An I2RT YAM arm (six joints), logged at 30 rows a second.
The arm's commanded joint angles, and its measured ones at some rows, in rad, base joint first. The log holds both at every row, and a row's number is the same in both.
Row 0, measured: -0.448, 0.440, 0.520, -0.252, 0.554, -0.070
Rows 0 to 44, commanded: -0.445, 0.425, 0.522, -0.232, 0.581, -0.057; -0.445, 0.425, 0.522, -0.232, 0.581, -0.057; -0.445, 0.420, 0.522, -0.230, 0.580, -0.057; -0.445, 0.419, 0.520, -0.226, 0.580, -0.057; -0.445, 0.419, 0.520, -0.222, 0.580, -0.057; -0.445, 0.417, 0.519, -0.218, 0.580, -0.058; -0.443, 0.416, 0.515, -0.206, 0.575, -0.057; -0.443, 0.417, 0.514, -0.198, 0.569, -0.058; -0.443, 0.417, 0.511, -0.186, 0.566, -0.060; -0.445, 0.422, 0.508, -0.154, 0.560, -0.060; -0.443, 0.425, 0.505, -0.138, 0.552, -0.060; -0.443, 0.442, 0.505, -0.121, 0.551, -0.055; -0.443, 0.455, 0.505, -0.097, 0.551, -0.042; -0.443, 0.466, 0.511, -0.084, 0.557, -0.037; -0.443, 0.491, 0.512, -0.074, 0.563, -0.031; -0.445, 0.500, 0.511, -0.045, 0.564, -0.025; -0.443, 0.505, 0.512, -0.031, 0.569, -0.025; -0.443, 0.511, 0.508, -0.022, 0.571, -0.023; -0.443, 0.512, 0.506, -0.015, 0.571, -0.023; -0.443, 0.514, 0.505, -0.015, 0.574, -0.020; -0.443, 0.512, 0.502, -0.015, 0.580, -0.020; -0.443, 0.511, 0.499, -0.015, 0.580, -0.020; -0.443, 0.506, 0.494, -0.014, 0.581, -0.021; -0.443, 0.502, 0.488, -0.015, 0.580, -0.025; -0.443, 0.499, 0.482, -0.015, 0.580, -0.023; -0.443, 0.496, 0.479, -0.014, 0.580, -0.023; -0.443, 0.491, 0.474, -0.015, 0.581, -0.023; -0.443, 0.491, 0.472, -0.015, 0.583, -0.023; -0.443, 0.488, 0.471, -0.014, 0.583, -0.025; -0.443, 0.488, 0.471, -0.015, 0.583, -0.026; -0.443, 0.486, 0.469, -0.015, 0.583, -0.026; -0.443, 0.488, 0.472, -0.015, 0.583, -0.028; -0.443, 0.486, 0.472, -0.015, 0.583, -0.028; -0.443, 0.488, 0.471, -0.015, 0.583, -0.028; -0.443, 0.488, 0.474, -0.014, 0.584, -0.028; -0.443, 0.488, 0.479, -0.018, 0.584, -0.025; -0.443, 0.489, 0.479, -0.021, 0.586, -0.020; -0.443, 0.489, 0.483, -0.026, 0.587, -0.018; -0.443, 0.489, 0.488, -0.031, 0.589, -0.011; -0.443, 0.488, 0.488, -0.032, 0.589, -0.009; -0.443, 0.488, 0.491, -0.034, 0.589, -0.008; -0.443, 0.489, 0.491, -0.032, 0.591, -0.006; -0.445, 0.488, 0.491, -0.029, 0.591, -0.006; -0.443, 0.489, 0.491, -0.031, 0.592, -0.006; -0.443, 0.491, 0.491, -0.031, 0.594, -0.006
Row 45, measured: -0.448, 0.496, 0.469, -0.078, 0.555, -0.030
